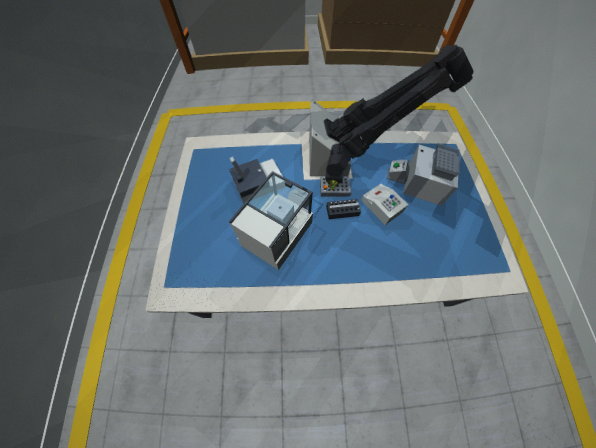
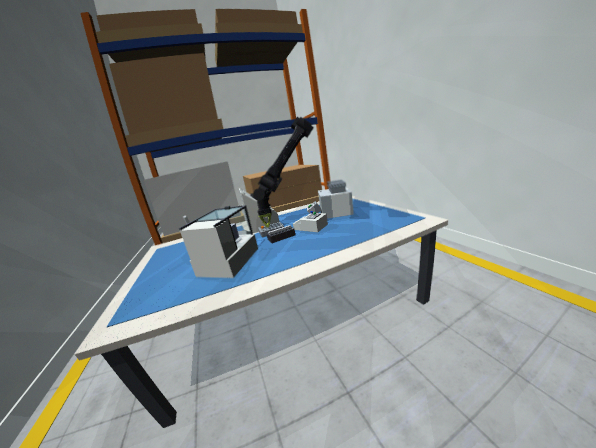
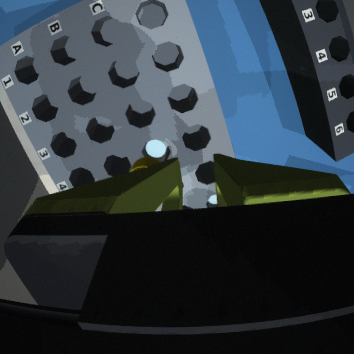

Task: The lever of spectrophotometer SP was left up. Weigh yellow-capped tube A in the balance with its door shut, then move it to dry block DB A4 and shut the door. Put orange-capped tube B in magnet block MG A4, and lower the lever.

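My gripper (image 3: 197, 169) (image 1: 333, 180) (image 2: 263, 221) hangs just over the grey tube rack (image 3: 105, 105) (image 1: 342, 187) beside the arm's base. Its olive fingers stand a narrow gap apart with nothing between them. The yellow cap of tube A (image 3: 142, 162) peeks out behind the left fingertip, still in the rack near row 4. A pale blue round top (image 3: 155, 148) sits in the hole just beyond it. The black magnet block (image 3: 316, 81) (image 1: 342, 208) lies to the right of the rack. The glass-topped balance (image 1: 269, 226) (image 2: 211, 251) stands at the left. The spectrophotometer's lever (image 1: 234, 166) stands up.
A grey box carrying the dark dry block (image 1: 446, 162) (image 2: 336, 185) stands at the right. A button panel (image 1: 384, 202) and a small green-button box (image 1: 397, 168) lie between it and the rack. A grey upright housing (image 1: 318, 154) stands right behind the rack.
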